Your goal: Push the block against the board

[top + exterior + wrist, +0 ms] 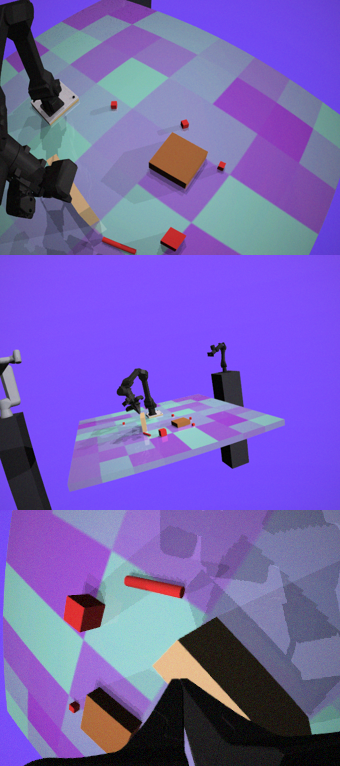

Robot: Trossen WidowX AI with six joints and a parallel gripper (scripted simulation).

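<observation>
Right now the board is 50 mm behind my gripper tip, 20 mm to the left of it and 80 mm below it. Also, from my gripper tip: square block 70 mm ahead, 270 mm to the left, 120 mm below; then red bar 100 mm ahead, 120 mm below; then red cube 190 mm ahead, 90 mm to the left, 110 mm below.
</observation>
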